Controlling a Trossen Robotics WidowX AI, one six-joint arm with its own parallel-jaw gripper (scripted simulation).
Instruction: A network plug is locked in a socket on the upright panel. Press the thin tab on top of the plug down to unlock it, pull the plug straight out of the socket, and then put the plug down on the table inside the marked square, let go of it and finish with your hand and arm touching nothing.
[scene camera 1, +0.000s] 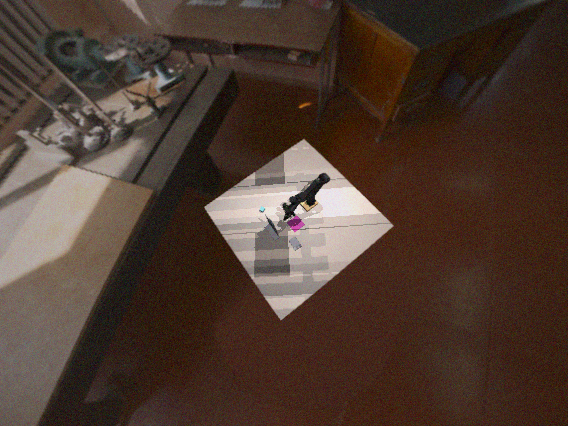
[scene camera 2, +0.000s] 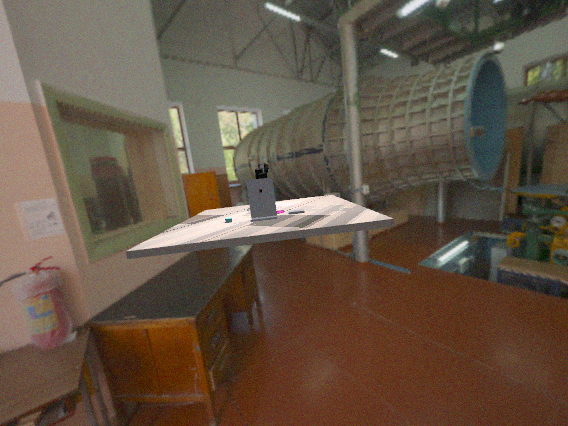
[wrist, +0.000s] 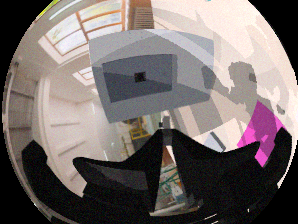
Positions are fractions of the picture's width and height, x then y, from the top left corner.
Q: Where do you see a grey upright panel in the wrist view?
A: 0.47, 0.32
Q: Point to my gripper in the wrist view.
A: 0.56, 0.60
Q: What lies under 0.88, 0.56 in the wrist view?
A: A magenta marked square.
